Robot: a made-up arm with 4 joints.
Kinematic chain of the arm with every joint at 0, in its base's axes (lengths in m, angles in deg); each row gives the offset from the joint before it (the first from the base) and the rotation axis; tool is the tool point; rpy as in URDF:
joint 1: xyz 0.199 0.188 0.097 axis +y
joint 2: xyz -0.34 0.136 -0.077 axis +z
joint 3: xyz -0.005 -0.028 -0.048 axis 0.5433 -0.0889 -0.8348
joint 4: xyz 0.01 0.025 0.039 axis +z
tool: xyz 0.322 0.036 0.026 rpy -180 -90 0
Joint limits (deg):
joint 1: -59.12..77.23
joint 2: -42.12..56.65
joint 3: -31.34..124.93
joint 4: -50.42..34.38
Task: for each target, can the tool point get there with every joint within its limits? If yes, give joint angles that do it. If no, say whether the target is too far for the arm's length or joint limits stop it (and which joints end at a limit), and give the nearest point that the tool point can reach.
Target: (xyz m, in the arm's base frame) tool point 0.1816 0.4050 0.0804
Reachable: yes | joints -8.70 20.87 34.49 22.55
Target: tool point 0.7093 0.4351 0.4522
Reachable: no: joint limits stop it (at a limit: joint 1, joint 2) | nearest point 0.3024 0.3240 0.0626 | short by 0.574 m
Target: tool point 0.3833 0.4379 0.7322
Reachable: no: joint limits stop it (at a limit: joint 1, joint 2, joint 4) | nearest point 0.0369 0.6443 0.4756 | short by 0.478 m
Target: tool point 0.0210 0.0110 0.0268
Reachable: yes | joints 2.69 -18.91 49.57 -3.12
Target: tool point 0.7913 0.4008 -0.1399
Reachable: no: joint limits stop it (at a limit: joint 1, joint 2) | nearest point 0.3709 0.1601 -0.0405 | short by 0.495 m
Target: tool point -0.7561 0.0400 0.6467
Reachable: no: too far | nearest point -0.3931 0.1624 0.4378 | short by 0.436 m
